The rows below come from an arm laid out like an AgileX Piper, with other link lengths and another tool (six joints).
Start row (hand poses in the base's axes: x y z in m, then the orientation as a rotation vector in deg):
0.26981, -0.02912, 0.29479, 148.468, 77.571, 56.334
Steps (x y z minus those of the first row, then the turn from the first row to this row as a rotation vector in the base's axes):
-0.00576, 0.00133, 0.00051, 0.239, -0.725, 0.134
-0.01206, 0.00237, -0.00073, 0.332, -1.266, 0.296
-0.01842, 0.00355, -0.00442, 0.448, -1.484, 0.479
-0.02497, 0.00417, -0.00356, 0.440, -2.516, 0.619
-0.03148, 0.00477, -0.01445, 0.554, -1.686, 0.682
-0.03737, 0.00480, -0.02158, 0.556, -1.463, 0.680
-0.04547, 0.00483, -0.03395, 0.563, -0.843, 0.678
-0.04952, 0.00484, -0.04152, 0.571, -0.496, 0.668
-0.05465, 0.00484, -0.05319, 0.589, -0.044, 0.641
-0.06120, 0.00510, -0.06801, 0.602, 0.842, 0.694
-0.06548, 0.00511, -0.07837, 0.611, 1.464, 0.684
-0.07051, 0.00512, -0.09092, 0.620, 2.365, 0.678
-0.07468, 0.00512, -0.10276, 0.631, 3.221, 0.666
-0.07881, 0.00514, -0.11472, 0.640, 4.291, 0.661
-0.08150, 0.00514, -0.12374, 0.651, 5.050, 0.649
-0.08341, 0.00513, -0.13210, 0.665, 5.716, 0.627
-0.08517, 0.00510, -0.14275, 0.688, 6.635, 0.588
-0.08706, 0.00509, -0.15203, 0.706, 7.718, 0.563
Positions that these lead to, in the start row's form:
0.26405, -0.02779, 0.29530, 147.968, 77.562, 57.417
0.25775, -0.02675, 0.29406, 147.504, 77.654, 58.151
0.25139, -0.02557, 0.29037, 147.322, 77.847, 58.537
0.24484, -0.02495, 0.29123, 146.368, 77.800, 59.731
0.23833, -0.02435, 0.28034, 147.136, 78.073, 58.898
0.23244, -0.02432, 0.27321, 147.330, 78.123, 58.643
0.22434, -0.02429, 0.26084, 147.866, 78.266, 57.934
0.22029, -0.02428, 0.25327, 148.172, 78.332, 57.538
0.21516, -0.02428, 0.24160, 148.581, 78.396, 57.026
0.20861, -0.02402, 0.22678, 149.317, 78.674, 56.011
0.20433, -0.02401, 0.21642, 149.851, 78.799, 55.286
0.19930, -0.02400, 0.20387, 150.612, 78.990, 54.228
0.19513, -0.02400, 0.19203, 151.336, 79.158, 53.216
0.19100, -0.02398, 0.18007, 152.225, 79.379, 51.939
0.18831, -0.02398, 0.17105, 152.858, 79.520, 51.029
0.18640, -0.02399, 0.16269, 153.418, 79.623, 50.229
0.18464, -0.02402, 0.15204, -153.491, -79.387, -48.897
0.18275, -0.02403, 0.14276, -153.549, -79.135, -47.325

